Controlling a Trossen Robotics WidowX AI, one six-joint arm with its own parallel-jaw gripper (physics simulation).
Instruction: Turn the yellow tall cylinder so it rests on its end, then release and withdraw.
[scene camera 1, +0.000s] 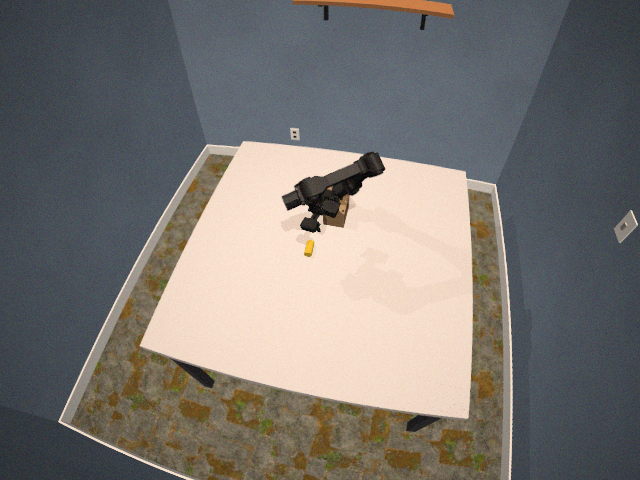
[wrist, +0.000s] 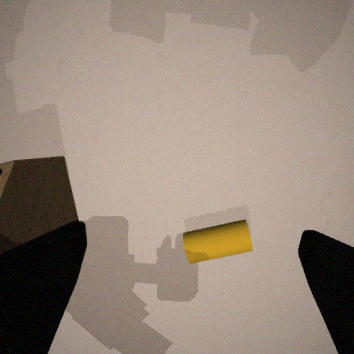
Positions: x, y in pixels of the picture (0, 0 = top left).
My gripper (wrist: 195, 238): 0.10 m from the lens. A yellow tall cylinder (wrist: 229, 238): 0.28 m from the lens.
